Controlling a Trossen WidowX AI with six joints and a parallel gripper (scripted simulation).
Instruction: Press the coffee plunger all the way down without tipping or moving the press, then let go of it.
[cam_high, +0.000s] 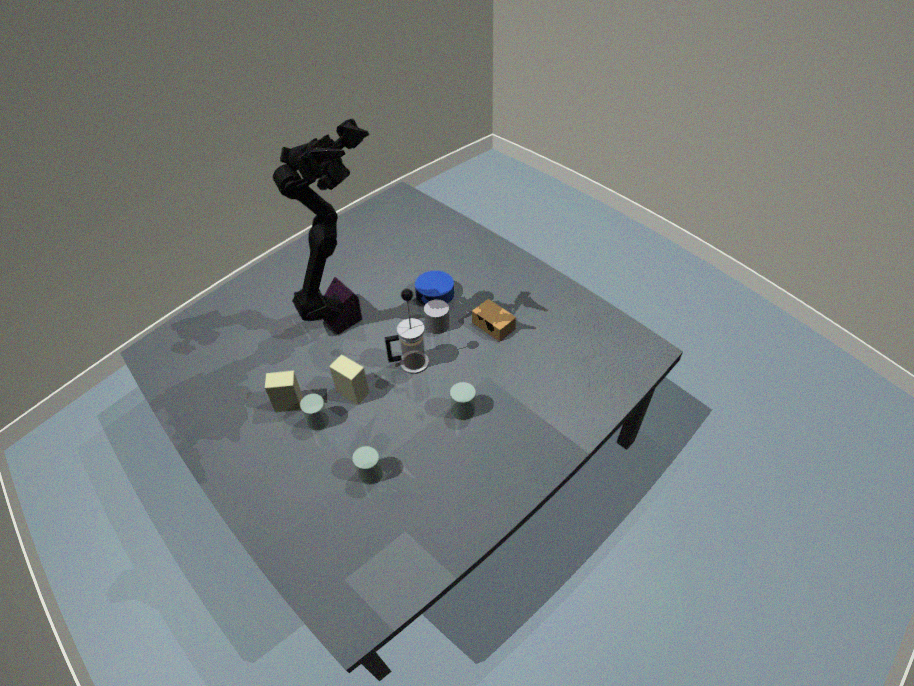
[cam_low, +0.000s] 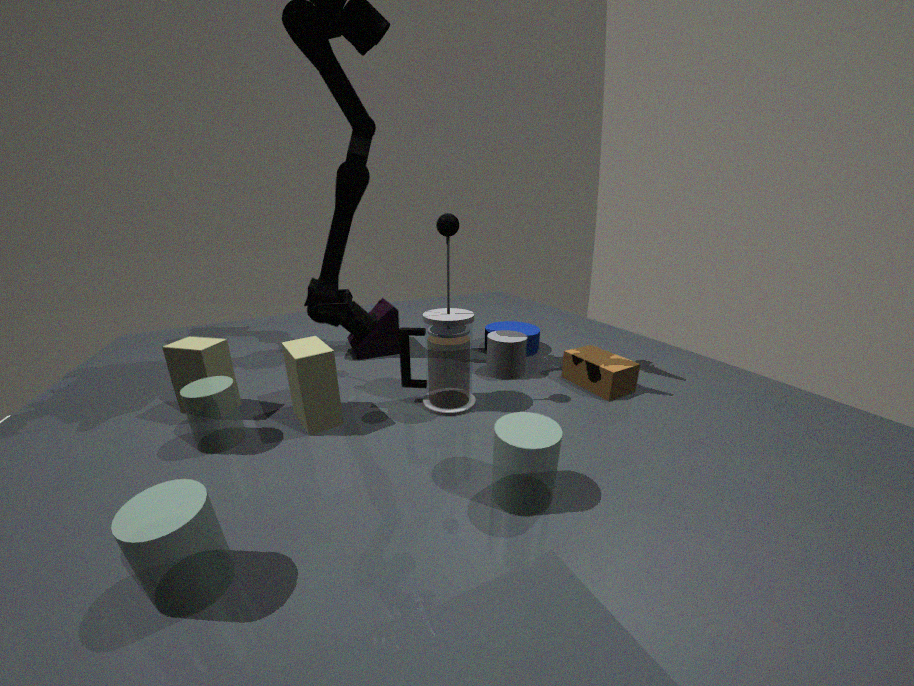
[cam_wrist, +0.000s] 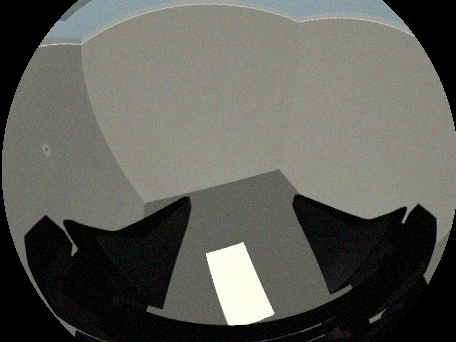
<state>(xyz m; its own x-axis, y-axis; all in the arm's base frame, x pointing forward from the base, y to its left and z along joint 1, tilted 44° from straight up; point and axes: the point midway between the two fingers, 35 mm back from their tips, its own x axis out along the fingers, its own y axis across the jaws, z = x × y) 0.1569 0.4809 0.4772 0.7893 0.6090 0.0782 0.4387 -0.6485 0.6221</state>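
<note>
Right now my gripper tip is 590 mm above the glass coffee press, 50 mm to the right of it and 30 mm short of it. From my gripper tip the other things lie so: grey cylinder 680 mm below, 200 mm to the left, 50 mm behind; orange box 690 mm below, 330 mm to the left, 50 mm ahead.
</note>
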